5 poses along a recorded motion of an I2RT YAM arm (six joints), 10 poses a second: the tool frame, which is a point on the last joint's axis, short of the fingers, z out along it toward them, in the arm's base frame.
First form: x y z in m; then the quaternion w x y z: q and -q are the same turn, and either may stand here.
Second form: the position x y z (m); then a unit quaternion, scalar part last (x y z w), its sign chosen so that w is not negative. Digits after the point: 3 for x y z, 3 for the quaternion.
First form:
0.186 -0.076 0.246 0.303 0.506 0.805 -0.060
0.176 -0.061 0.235 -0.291 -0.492 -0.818 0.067
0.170 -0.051 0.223 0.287 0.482 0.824 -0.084
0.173 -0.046 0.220 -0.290 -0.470 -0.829 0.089
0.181 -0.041 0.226 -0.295 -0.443 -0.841 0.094
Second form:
0.186 -0.076 0.246 0.506 0.805 -0.060 0.303
0.176 -0.061 0.235 0.492 0.818 -0.067 0.291
0.170 -0.051 0.223 0.482 0.824 -0.084 0.287
0.173 -0.046 0.220 0.470 0.829 -0.089 0.290
0.181 -0.041 0.226 0.443 0.841 -0.094 0.295

